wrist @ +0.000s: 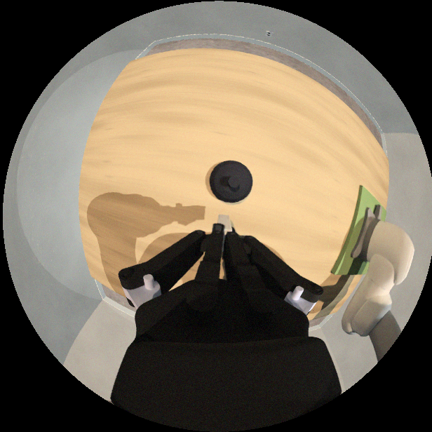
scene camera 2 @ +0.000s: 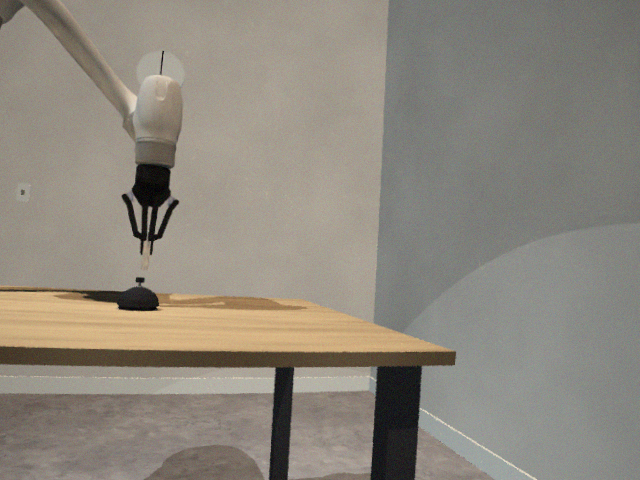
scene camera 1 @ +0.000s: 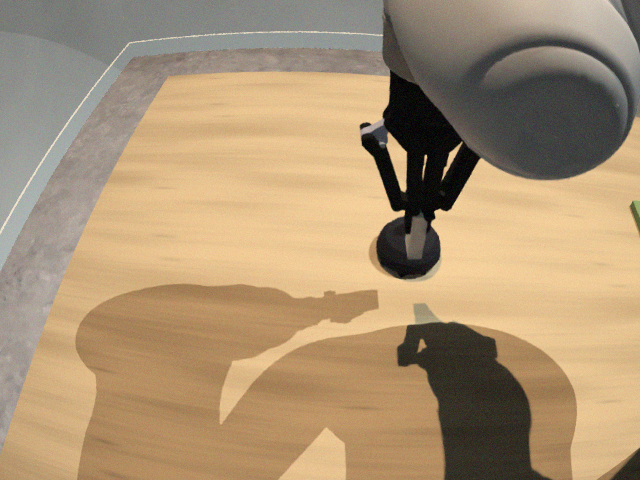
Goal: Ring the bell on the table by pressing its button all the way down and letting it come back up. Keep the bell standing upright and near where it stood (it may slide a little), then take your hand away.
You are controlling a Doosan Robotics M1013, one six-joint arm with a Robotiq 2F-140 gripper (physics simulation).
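Frame: origin at the arm's base, x ahead, y left, z up, level; millimetres.
Where they show: gripper, fingertip midpoint: point(scene camera 2: 144, 269) point(scene camera 1: 413, 249).
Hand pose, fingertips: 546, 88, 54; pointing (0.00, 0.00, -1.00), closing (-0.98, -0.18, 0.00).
After its pixels a point has its place, as x, y, z.
A black dome-shaped bell point(scene camera 1: 390, 253) @(571, 52, 1) point(scene camera 2: 138, 299) @(554, -14, -3) point(wrist: 220, 188) stands upright on the wooden table point(scene camera 1: 232, 217) @(787, 0, -27) point(scene camera 2: 232, 330) @(740, -228, -27) point(wrist: 150, 120). Its small button point(scene camera 2: 139, 280) @(548, 15, 34) point(wrist: 233, 182) sticks up on top of the dome, raised on its thin stem in scene camera 2. My gripper point(scene camera 1: 414, 257) @(546, 88, 54) point(scene camera 2: 145, 268) @(546, 88, 54) point(wrist: 222, 222) is shut and empty, pointing down. Its fingertips are a small gap above the button in scene camera 2, and slightly to the right of it there. In scene camera 1 the fingers cover the button and part of the dome.
A green plate point(wrist: 350, 245) lies at the table's right side in the wrist view, under the pale robot base and arm point(wrist: 387, 245). Its corner shows at the right edge of scene camera 1. Shadows of the arm fall across the table near the bell.
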